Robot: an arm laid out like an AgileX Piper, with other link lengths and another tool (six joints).
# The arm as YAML. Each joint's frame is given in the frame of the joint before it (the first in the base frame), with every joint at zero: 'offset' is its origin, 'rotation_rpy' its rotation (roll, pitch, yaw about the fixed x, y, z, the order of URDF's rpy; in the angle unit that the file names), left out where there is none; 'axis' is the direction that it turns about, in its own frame. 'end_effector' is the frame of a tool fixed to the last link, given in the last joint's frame.
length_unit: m
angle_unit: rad
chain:
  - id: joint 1
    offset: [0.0, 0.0, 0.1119]
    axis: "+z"
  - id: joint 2
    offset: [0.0, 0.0, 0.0]
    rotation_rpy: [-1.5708, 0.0, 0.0]
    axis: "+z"
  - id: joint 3
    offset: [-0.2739, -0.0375, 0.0]
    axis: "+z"
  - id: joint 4
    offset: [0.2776, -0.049, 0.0]
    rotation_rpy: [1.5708, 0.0, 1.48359]
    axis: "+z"
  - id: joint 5
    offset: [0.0, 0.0, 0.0]
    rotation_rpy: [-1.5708, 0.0, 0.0]
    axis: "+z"
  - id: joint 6
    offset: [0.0, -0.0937, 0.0]
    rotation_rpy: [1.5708, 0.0, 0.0]
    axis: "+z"
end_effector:
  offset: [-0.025, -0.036, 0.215]
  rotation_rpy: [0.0, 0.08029, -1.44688]
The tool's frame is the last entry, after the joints.
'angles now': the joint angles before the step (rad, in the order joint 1, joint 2, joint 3, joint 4, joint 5, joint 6). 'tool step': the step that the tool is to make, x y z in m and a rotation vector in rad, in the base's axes. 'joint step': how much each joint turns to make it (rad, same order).
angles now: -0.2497 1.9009 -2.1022 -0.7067 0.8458 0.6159
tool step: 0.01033 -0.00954 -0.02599 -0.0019 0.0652 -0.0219
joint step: 0.0000 0.0864 -0.0746 -0.0056 0.0491 -0.0275
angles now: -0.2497 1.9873 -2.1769 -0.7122 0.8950 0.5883
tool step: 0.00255 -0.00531 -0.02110 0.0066 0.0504 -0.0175
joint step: 0.0000 0.0460 -0.0308 -0.0016 0.0366 -0.0145
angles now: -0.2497 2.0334 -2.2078 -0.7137 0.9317 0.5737
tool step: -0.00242 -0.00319 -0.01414 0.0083 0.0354 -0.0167
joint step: 0.0000 0.0198 -0.0075 -0.0023 0.0286 -0.0045
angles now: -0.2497 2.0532 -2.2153 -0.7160 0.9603 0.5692
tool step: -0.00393 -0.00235 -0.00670 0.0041 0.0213 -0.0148
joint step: 0.0000 0.0082 -0.0040 -0.0042 0.0224 -0.0012
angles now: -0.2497 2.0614 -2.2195 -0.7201 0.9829 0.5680
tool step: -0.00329 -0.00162 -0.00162 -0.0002 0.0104 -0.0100
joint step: 0.0000 0.0023 -0.0032 -0.0048 0.0142 -0.0006
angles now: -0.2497 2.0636 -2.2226 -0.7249 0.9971 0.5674
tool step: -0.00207 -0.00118 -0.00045 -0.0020 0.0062 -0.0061
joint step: 0.0000 0.0010 -0.0015 -0.0047 0.0078 -0.0002
